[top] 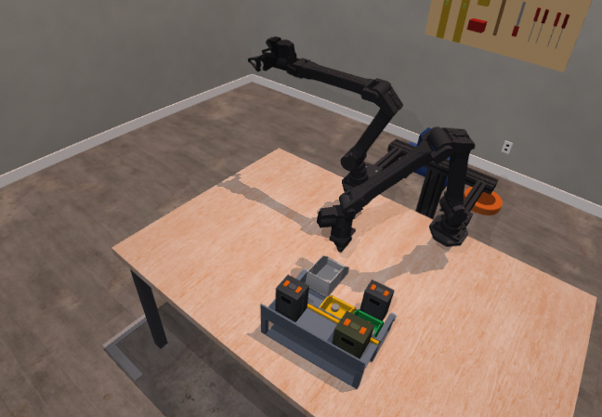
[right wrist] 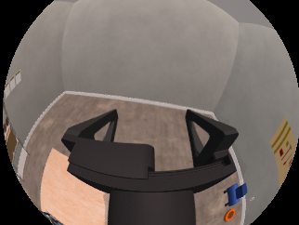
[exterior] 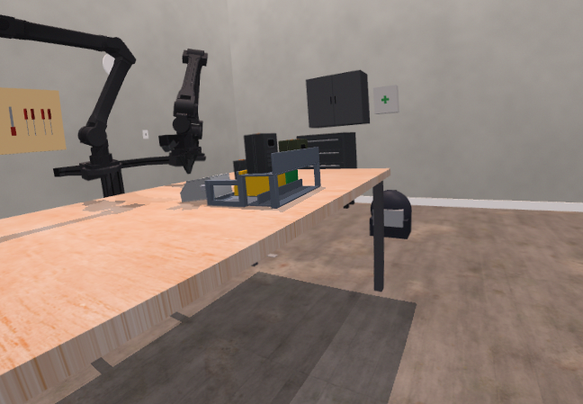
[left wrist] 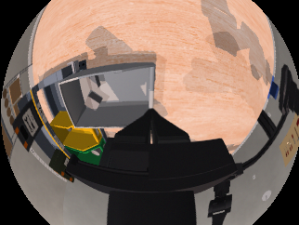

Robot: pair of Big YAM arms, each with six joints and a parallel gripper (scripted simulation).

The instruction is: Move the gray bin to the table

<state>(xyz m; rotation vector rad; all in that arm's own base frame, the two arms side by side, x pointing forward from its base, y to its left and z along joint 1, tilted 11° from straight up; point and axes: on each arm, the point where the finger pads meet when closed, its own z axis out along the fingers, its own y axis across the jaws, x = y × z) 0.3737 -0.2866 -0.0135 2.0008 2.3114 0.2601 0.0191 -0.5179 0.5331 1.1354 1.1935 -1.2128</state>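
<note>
Right now my left hand is 80 mm short of the gray open bin, 10 mm to the right of it and 60 mm above it. Also, from my left hand: yellow bin (230 mm ahead, 150 mm to the left, 70 mm below); gray shelf (250 mm ahead, 150 mm to the left, 40 mm below); green bin (210 mm ahead, 260 mm to the left, 70 mm below).
</note>
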